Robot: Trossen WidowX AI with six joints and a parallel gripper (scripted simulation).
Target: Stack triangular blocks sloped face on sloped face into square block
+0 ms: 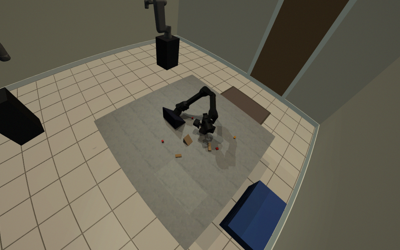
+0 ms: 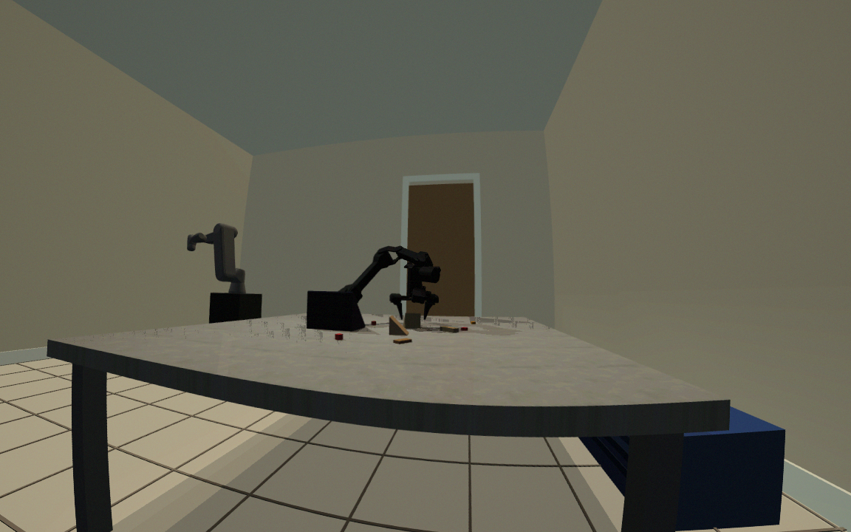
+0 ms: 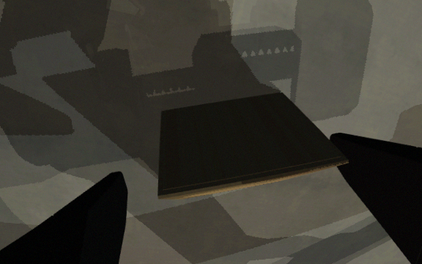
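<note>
Right now the wooden triangular block is 2 cm below my gripper tip. Also, from my gripper tip: orange piece (26 cm ahead, 17 cm to the left, 3 cm below).
</note>
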